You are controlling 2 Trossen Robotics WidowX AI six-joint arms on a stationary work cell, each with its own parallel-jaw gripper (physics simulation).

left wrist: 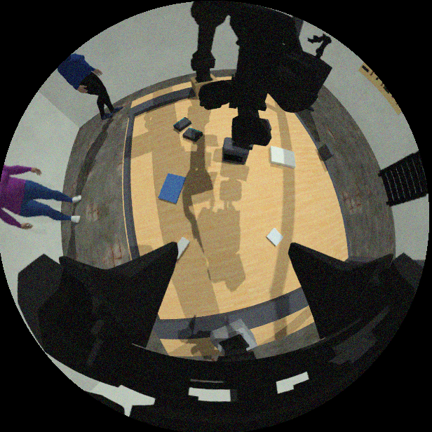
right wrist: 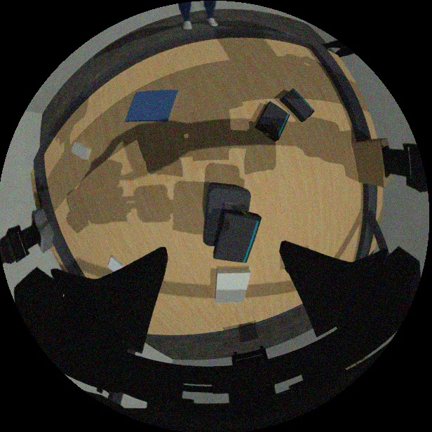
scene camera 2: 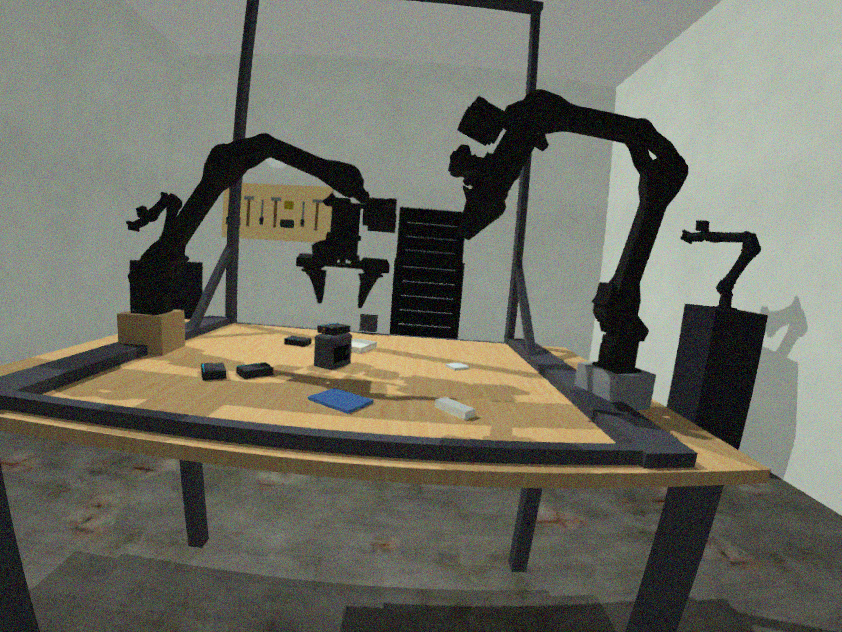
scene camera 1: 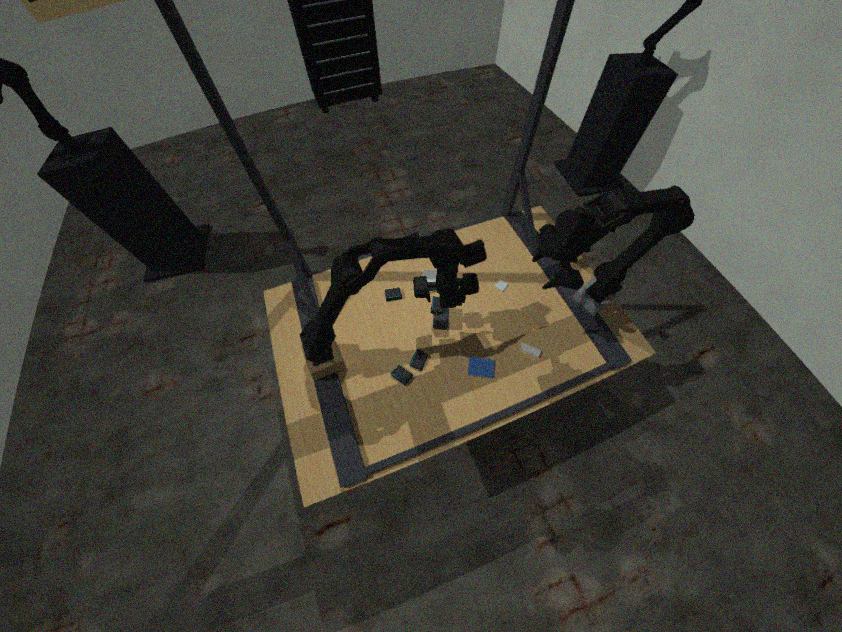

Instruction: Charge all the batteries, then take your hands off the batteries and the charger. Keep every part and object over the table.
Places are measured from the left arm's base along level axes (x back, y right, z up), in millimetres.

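Pixels of known places: left gripper, between the fingertips: (scene camera 2: 463,237) (scene camera 1: 538,274); right gripper, between the fingertips: (scene camera 2: 339,305); left arm's base, origin of its link: (scene camera 2: 616,368) (scene camera 1: 597,292); right arm's base, origin of its link: (scene camera 2: 152,311) (scene camera 1: 320,353).
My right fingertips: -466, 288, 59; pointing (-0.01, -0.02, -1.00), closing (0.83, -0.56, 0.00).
For each thing: its middle in the pictures, then the offset to it from my right fingertips, as dx, dy, dz. "spot": a spot on its surface instead.
- dark charger, middle of its body: (scene camera 2: 333,349) (scene camera 1: 440,315) -9, +0, -92
- table with one black battery, middle of its body: (scene camera 2: 333,328) -7, +20, -53
- white box, middle of its body: (scene camera 2: 358,345) (scene camera 1: 431,280) +68, +146, -117
- blue flat piece, middle of its body: (scene camera 2: 340,399) (scene camera 1: 481,367) -18, -216, -121
- pale block, middle of its body: (scene camera 2: 454,408) (scene camera 1: 530,350) +150, -278, -118
- small white square, a spot on its surface: (scene camera 2: 457,366) (scene camera 1: 503,287) spot: +255, -45, -118
The dark charger (scene camera 1: 441,319) (scene camera 2: 331,352) (left wrist: 235,153) (right wrist: 218,197) stands on the table with one black battery (scene camera 2: 333,328) (right wrist: 237,236) on top. Two batteries lie close together on the table, one (scene camera 1: 418,359) (scene camera 2: 255,370) (left wrist: 193,134) (right wrist: 272,121) beside the other (scene camera 1: 401,374) (scene camera 2: 213,370) (left wrist: 182,124) (right wrist: 297,105). Another battery (scene camera 1: 393,293) (scene camera 2: 297,340) lies farther back; it does not show in the wrist views. My right gripper (scene camera 2: 340,303) (right wrist: 225,250) is open and empty, above the charger area. My left gripper (scene camera 1: 542,272) (left wrist: 235,249) is open and empty, high over the table's right side.
A white box (scene camera 1: 429,275) (scene camera 2: 363,345) (left wrist: 282,156) (right wrist: 232,286) lies behind the charger. A blue flat piece (scene camera 1: 481,367) (scene camera 2: 340,400) (left wrist: 172,188) (right wrist: 151,105) and a pale block (scene camera 1: 531,349) (scene camera 2: 455,408) lie nearer the front. A small white square (scene camera 1: 501,285) (scene camera 2: 457,366) (left wrist: 274,236) lies right of the charger.
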